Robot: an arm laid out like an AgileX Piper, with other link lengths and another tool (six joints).
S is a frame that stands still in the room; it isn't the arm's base.
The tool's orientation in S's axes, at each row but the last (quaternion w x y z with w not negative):
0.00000 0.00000 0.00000 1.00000
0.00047 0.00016 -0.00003 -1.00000
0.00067 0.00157 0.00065 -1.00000
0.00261 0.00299 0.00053 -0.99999
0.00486 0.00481 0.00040 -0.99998
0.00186 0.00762 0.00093 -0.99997
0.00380 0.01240 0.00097 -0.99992
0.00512 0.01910 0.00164 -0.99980
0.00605 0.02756 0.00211 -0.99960
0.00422 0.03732 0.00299 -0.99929
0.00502 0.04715 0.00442 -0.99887
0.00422 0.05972 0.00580 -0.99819
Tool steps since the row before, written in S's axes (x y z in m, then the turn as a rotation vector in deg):
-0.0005 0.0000 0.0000 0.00 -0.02 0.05
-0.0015 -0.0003 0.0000 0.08 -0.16 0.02
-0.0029 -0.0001 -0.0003 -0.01 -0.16 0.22
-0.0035 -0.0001 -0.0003 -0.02 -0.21 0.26
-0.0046 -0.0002 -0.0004 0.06 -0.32 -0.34
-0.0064 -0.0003 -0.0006 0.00 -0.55 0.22
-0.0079 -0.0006 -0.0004 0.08 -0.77 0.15
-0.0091 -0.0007 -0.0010 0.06 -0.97 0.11
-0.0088 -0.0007 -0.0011 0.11 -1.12 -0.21
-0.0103 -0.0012 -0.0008 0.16 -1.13 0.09
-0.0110 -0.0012 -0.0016 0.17 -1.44 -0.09
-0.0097 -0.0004 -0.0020 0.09 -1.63 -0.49
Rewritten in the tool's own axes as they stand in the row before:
0.0005 0.0000 0.0000 0.00 0.02 0.05
0.0015 0.0003 0.0000 -0.08 0.16 0.02
0.0029 0.0001 -0.0003 0.01 0.16 0.22
0.0035 0.0001 -0.0003 0.02 0.21 0.26
0.0046 0.0002 -0.0004 -0.05 0.32 -0.34
0.0064 0.0003 -0.0005 0.00 0.55 0.22
0.0079 0.0005 -0.0002 -0.08 0.77 0.15
0.0091 0.0006 -0.0006 -0.05 0.97 0.11
0.0089 0.0006 -0.0006 -0.08 1.12 -0.21
0.0103 0.0011 0.0000 -0.16 1.13 0.08
0.0111 0.0011 -0.0005 -0.15 1.44 -0.09
0.0099 0.0003 -0.0008 -0.02 1.64 -0.48

